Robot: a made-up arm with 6 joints. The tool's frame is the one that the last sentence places.
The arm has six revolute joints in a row. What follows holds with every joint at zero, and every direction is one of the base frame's.
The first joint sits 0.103 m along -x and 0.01 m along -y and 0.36 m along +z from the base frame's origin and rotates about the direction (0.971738, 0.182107, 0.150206), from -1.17 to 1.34 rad.
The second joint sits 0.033 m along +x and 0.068 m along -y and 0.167 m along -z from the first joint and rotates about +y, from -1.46 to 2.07 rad.
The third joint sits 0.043 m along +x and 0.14 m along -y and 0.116 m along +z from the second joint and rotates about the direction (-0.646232, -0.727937, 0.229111), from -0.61 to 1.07 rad.
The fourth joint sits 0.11 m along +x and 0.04 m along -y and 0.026 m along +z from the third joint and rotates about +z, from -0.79 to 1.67 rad.
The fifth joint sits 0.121 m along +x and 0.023 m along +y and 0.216 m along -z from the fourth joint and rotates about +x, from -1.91 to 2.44 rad.
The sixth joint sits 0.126 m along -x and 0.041 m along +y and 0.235 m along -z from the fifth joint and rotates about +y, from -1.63 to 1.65 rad.
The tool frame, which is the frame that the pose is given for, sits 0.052 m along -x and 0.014 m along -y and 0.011 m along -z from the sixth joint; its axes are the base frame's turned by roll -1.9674, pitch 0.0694 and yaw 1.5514 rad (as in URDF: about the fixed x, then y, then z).
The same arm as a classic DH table. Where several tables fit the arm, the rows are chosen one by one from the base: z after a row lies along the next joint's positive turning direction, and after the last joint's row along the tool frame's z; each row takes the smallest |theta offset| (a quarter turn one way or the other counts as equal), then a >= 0, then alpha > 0; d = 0 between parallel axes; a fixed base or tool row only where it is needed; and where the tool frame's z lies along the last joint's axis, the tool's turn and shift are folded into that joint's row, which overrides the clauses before.
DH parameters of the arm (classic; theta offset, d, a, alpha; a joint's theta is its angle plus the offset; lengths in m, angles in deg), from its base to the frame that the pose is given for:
base (fixed): -79.39 0.3757 -0.0091 -81.36
joint 1: 88.39 -0.097 0.1701 -79.51
joint 2: 28.31 -0.2112 -0.1237 -136.71
joint 3: -75.53 -0.0469 -0.1088 76.76
joint 4: -48.4 -0.1799 0.023 90
joint 5: -90 -0.005 0.235 -90
joint 6: -22.67 0.0275 -0.0099 -90.51
tool (fixed): -85.9 0.0522 0 0
Joint limits (deg, base to tool): -67.04..76.78 -83.65..118.6 -34.95..61.31 -45.26..95.68 -109.43..139.8 -93.39..94.54

